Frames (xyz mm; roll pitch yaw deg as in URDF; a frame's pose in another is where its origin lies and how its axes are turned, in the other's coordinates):
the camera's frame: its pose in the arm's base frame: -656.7 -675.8 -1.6 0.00 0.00 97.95
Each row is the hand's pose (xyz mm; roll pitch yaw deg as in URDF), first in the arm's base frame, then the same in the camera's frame.
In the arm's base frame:
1: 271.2 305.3 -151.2 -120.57 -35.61 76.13
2: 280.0 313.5 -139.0 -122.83 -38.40 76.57
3: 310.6 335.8 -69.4 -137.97 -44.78 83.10
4: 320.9 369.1 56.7 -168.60 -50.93 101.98
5: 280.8 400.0 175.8 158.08 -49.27 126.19
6: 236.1 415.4 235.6 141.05 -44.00 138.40
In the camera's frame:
1: 843.3 -1054.7 -149.6 -120.57 -35.61 -21.82
2: 850.2 -1064.5 -137.4 -122.83 -38.40 -21.38
3: 868.1 -1097.9 -67.8 -137.97 -44.78 -14.85
4: 899.6 -1112.7 58.3 -168.60 -50.93 4.03
5: 935.8 -1077.3 177.4 158.08 -49.27 28.24
6: 957.2 -1035.1 237.2 141.05 -44.00 40.45

